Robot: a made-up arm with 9 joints. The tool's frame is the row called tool.
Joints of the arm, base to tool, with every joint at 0 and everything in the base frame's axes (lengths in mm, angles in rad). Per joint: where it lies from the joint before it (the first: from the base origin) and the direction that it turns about. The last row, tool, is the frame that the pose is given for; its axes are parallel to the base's.
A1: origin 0 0 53.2 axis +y
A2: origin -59.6 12 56.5 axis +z
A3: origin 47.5 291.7 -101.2 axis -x
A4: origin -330 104.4 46.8 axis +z
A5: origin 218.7 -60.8 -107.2 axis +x
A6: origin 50 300.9 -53.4 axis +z
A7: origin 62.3 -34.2 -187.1 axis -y
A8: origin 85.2 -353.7 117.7 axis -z
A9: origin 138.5 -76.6 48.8 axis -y
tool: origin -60.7 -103 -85.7
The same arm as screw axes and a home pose.
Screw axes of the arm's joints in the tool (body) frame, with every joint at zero. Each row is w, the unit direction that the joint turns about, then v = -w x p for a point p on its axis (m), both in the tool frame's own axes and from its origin. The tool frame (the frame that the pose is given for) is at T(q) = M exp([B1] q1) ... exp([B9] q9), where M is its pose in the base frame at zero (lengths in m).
B1 = (0, 1, 0, -0.2648, 0, -0.1519)
B2 = (0, 0, 1, -0.0687, 0.2115, 0)
B3 = (-1, 0, 0, 0, -0.2201, 0.223)
B4 = (0, 0, 1, 0.3274, 0.494, 0)
B5 = (1, 0, 0, 0, 0.1597, -0.2666)
B6 = (0, 0, 1, 0.5675, 0.2253, 0)
B7 = (0, -1, 0, -0.0808, 0, 0.163)
B8 = (0, 0, -1, -0.1796, -0.0778, 0)
B9 = (0, -1, 0, 0.0857, 0, -0.0607)
M: xyz 0.1519 0.0807 -0.2116 (m) quaternion w x y z 1 0 0 0

